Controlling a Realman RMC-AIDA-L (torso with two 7-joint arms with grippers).
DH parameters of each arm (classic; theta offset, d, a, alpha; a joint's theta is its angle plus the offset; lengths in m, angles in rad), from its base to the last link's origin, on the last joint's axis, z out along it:
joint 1: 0 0.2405 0 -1.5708
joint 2: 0 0 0 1.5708
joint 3: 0 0.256 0 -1.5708
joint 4: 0 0 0 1.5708
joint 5: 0 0.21 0 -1.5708
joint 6: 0 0 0 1.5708
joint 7: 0 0.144 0 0
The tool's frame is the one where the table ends.
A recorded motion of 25 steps. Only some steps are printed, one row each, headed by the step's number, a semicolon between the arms.
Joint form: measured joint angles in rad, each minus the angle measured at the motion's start. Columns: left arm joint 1, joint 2, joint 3, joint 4, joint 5, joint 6, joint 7; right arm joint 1, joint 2, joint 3, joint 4, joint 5, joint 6, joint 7.
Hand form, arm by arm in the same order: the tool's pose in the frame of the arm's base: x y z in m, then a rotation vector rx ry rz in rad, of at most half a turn. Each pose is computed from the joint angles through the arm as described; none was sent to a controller.
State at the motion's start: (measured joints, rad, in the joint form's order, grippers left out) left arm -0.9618 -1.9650 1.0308 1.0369 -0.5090 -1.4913 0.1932; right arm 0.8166 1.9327 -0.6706 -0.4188 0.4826 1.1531 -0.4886
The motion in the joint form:
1: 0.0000 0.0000 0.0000 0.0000 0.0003 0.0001 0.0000; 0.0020 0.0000 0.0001 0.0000 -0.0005 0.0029 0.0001
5: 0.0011 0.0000 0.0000 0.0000 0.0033 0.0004 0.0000; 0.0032 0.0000 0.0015 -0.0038 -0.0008 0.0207 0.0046
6: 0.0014 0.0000 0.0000 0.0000 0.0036 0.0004 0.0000; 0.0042 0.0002 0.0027 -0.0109 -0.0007 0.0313 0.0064
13: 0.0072 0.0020 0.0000 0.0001 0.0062 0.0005 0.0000; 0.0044 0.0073 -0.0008 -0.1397 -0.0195 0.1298 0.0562
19: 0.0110 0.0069 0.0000 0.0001 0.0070 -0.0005 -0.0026; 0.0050 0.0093 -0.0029 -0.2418 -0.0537 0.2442 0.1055
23: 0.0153 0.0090 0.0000 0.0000 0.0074 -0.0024 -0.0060; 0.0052 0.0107 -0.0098 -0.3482 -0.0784 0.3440 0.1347
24: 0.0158 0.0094 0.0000 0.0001 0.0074 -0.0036 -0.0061; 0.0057 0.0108 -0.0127 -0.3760 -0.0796 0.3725 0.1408
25: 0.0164 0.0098 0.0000 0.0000 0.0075 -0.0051 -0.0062; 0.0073 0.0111 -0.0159 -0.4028 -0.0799 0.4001 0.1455
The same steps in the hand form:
1: -0.1342 0.4454 0.0623 -2.1935 -1.4373 0.1209; 0.3056 0.3988 0.0125 -1.9523 1.9085 -0.0246
5: -0.1350 0.4453 0.0625 -2.1906 -1.4374 0.1237; 0.3039 0.3977 0.0125 -1.9590 1.9214 -0.0274
6: -0.1352 0.4453 0.0625 -2.1902 -1.4376 0.1241; 0.3023 0.3981 0.0134 -1.9639 1.9233 -0.0262
13: -0.1383 0.4449 0.0636 -2.1826 -1.4420 0.1284; 0.2874 0.4052 0.0325 -1.9732 1.9028 -0.0240
19: -0.1406 0.4449 0.0657 -2.1737 -1.4469 0.1305; 0.2764 0.4036 0.0482 -1.9796 1.9147 -0.0681
23: -0.1429 0.4444 0.0666 -2.1667 -1.4553 0.1331; 0.2647 0.4028 0.0650 -1.9920 1.8940 -0.1059
24: -0.1432 0.4442 0.0667 -2.1664 -1.4564 0.1344; 0.2606 0.4023 0.0692 -1.9999 1.8890 -0.1131
25: -0.1436 0.4440 0.0668 -2.1661 -1.4579 0.1361; 0.2561 0.4019 0.0729 -2.0102 1.8821 -0.1199

